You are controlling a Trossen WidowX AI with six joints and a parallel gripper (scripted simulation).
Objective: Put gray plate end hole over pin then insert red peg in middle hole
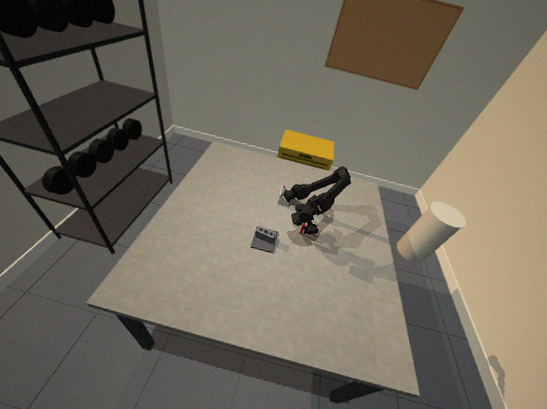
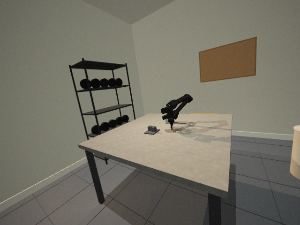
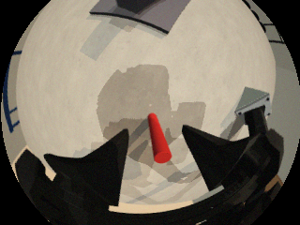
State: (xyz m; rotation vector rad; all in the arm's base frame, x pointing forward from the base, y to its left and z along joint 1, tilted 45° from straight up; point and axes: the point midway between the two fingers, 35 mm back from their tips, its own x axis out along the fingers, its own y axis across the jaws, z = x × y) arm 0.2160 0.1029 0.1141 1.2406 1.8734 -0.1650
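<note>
My gripper tip is 17 cm to the left of the gray plate and 13 cm short of it. Also, from my gripper tip: dark base 15 cm to the right, 13 cm ahead, 3 cm below; then red peg right at my gripper tip.
</note>
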